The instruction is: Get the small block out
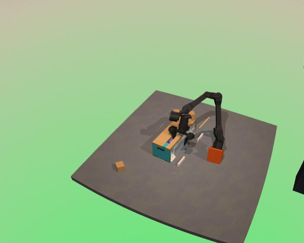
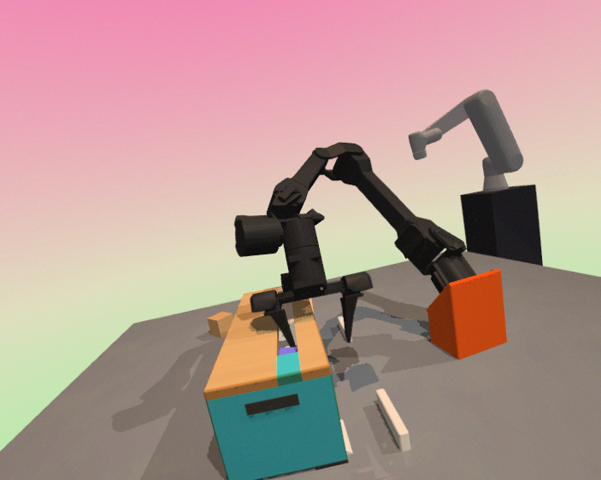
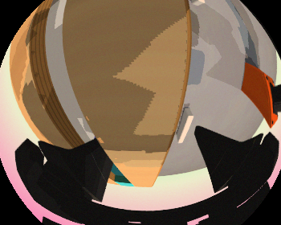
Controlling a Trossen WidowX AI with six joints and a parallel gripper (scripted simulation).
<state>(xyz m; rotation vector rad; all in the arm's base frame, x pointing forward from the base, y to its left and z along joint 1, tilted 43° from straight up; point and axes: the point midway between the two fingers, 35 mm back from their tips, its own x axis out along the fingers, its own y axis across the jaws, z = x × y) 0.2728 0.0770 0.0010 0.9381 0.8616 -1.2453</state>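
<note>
Right now my gripper tip is 6 cm short of the purple block and 2 cm to the right of it.
</note>
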